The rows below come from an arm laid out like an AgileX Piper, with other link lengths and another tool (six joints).
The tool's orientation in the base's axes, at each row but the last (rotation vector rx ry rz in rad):
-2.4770, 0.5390, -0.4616
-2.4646, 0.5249, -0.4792
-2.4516, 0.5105, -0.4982
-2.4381, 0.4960, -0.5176
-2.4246, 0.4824, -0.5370
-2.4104, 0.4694, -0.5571
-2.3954, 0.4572, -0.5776
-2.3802, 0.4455, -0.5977
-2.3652, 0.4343, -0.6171
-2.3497, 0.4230, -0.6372
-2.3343, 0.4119, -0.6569
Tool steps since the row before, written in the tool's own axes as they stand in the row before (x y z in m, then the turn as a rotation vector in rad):
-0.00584, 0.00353, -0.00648, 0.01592, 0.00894, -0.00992
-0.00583, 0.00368, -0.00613, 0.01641, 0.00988, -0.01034
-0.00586, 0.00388, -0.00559, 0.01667, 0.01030, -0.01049
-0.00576, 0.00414, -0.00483, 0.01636, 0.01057, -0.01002
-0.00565, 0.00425, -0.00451, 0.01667, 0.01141, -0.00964
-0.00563, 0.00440, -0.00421, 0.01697, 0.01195, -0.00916
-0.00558, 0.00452, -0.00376, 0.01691, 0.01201, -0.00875
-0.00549, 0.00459, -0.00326, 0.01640, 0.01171, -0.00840
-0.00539, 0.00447, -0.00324, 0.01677, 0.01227, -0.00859
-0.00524, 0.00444, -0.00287, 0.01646, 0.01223, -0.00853
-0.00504, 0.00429, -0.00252, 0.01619, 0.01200, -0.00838
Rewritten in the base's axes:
-0.00878, -0.00286, 0.00183, 0.00697, -0.01868, 0.00585
-0.00867, -0.00288, 0.00129, 0.00696, -0.01981, 0.00572
-0.00851, -0.00283, 0.00055, 0.00702, -0.02032, 0.00564
-0.00812, -0.00276, -0.00034, 0.00691, -0.02016, 0.00505
-0.00787, -0.00278, -0.00080, 0.00718, -0.02076, 0.00432
-0.00770, -0.00279, -0.00129, 0.00757, -0.02106, 0.00372
-0.00742, -0.00269, -0.00186, 0.00771, -0.02088, 0.00337
-0.00704, -0.00255, -0.00240, 0.00751, -0.02025, 0.00317
-0.00687, -0.00250, -0.00246, 0.00764, -0.02093, 0.00304
-0.00648, -0.00236, -0.00280, 0.00742, -0.02073, 0.00293
-0.00604, -0.00215, -0.00301, 0.00731, -0.02036, 0.00289

